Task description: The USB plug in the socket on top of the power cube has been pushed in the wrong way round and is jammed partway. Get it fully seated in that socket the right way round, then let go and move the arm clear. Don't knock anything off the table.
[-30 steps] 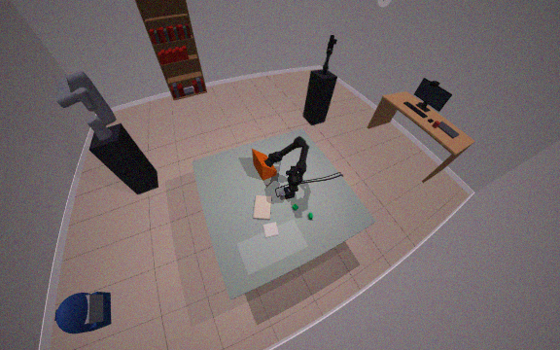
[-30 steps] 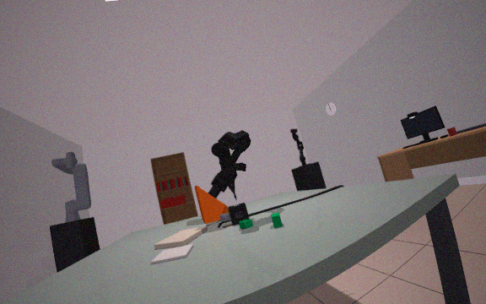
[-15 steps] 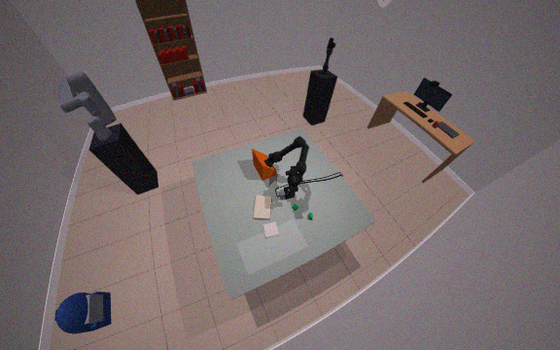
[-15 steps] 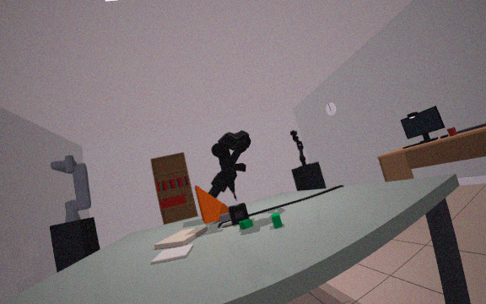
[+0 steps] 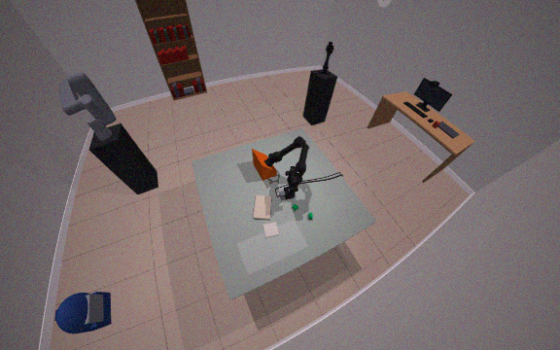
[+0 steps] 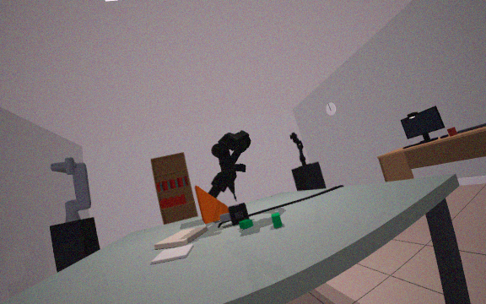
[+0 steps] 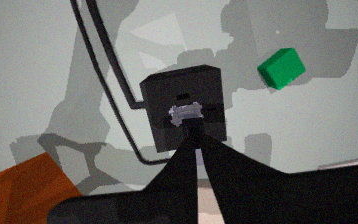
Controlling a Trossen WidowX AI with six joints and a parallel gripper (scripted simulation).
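Now: gripper tip 2 cm above the silver USB plug. From my gripper tip the other things lie so: green block 13 cm ahead, 12 cm below, 1 cm to the right.
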